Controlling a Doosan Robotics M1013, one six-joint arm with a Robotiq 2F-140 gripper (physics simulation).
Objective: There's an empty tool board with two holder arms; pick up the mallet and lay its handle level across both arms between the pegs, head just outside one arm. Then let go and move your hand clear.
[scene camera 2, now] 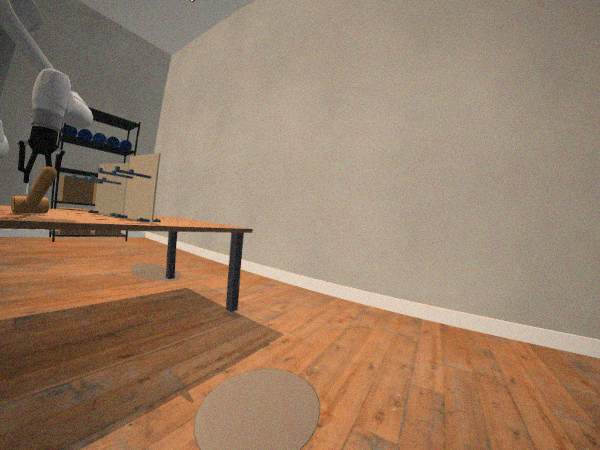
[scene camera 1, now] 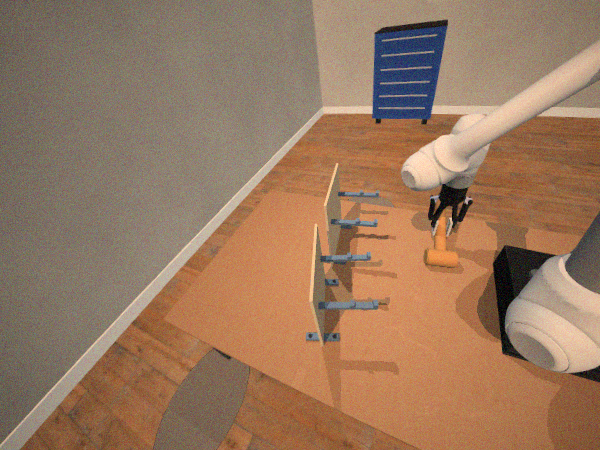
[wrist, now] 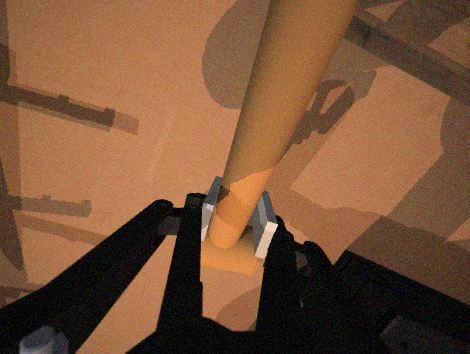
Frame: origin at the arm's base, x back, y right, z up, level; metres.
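Seen in the pictures: gripper, fingertip midpoint: (scene camera 2: 36,194) (scene camera 1: 439,233) (wrist: 237,196).
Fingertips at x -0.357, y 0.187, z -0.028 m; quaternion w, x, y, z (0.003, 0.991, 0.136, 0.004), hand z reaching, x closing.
Observation:
Pixels of each thing's middle, then the offset from my fingertips to it. Level surfaces: height alone.
- orange mallet, body centre: (wrist: 242,184) (scene camera 1: 440,227) (scene camera 2: 38,191) dz +0.013, dx -0.005, dy +0.018 m
- far board, body centre: (scene camera 1: 348,216) (scene camera 2: 129,185) dz +0.087, dx -0.329, dy -0.128 m
- brown table, its level: dz -0.076 m
The orange mallet (scene camera 1: 442,258) (scene camera 2: 31,204) (wrist: 295,85) has its head low at the table and its handle tilted up, the free end raised. My gripper (scene camera 1: 442,227) (wrist: 237,196) is shut on the handle, with one pale pad on each side, near the head in the wrist view. In scene camera 2 the handle partly hides the fingers. Whether the head touches the table is unclear. Two upright pale boards stand left of the mallet in scene camera 1: a near board (scene camera 1: 316,280) and a far board (scene camera 1: 333,210). Each has two blue arms with pegs, and the arms carry no tool.
The boards stand on the brown table (scene camera 1: 240,250) (scene camera 2: 200,227), with blue feet at their base. The robot's black base block (scene camera 1: 509,300) is right of the mallet. A blue cabinet (scene camera 1: 407,75) stands on the floor beyond the table. A black shelf rack (scene camera 2: 115,120) stands behind the boards.

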